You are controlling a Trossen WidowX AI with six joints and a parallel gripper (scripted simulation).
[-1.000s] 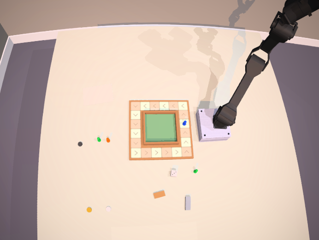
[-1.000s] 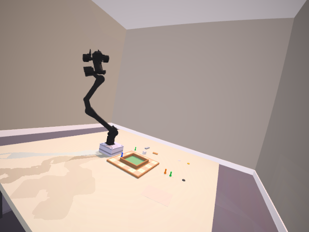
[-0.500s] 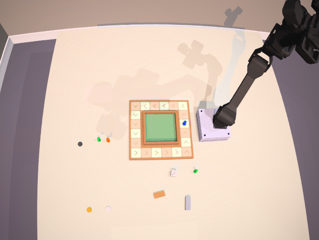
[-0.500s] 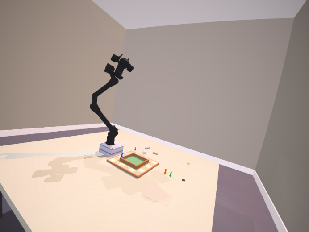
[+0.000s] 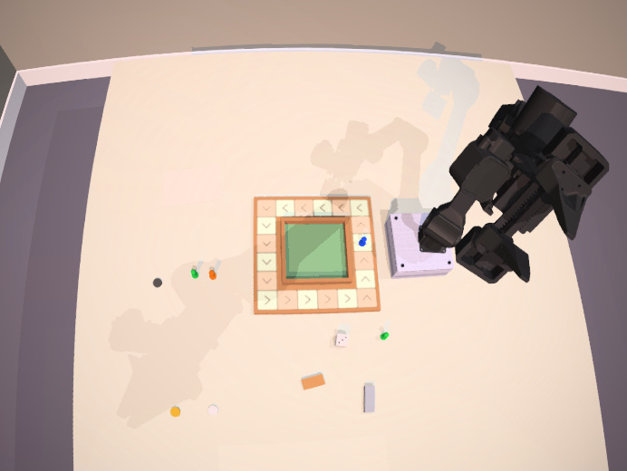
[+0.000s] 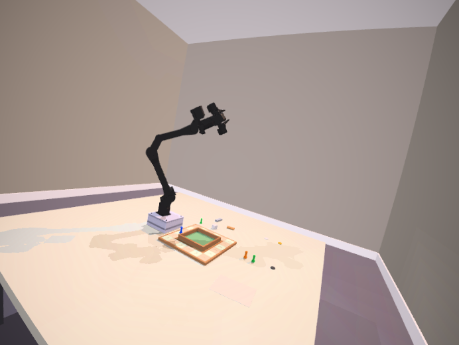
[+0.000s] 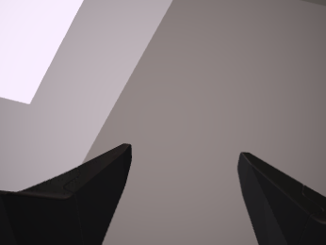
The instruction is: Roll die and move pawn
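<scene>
Right now my gripper tip is 90 mm short of the pale die, 40 mm to the left of it and 680 mm above it. From my gripper tip the other things lie so: orange block 150 mm ahead, 60 mm to the left, 690 mm below; then blue pawn 50 mm ahead, 270 mm to the right, 670 mm below; then grey block 20 mm ahead, 90 mm to the left, 690 mm below.
</scene>
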